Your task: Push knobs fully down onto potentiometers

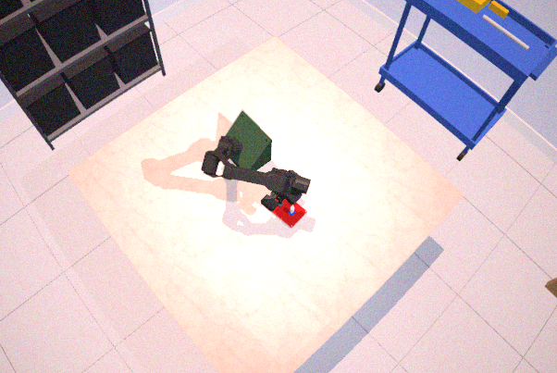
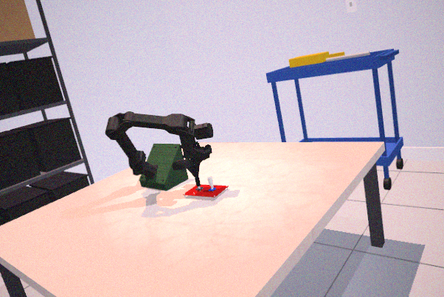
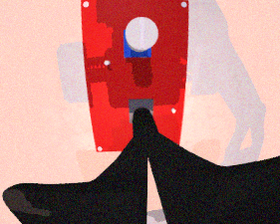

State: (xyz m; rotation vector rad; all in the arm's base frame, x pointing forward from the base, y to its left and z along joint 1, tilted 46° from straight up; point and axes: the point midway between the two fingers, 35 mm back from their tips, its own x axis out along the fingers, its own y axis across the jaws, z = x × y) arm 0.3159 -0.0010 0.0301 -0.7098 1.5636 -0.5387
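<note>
The black knob lies 2 cm below my gripper tip. The rest, counted from my gripper tip: white knob 6 cm ahead, 1 cm to the left, 1 cm below.
</note>
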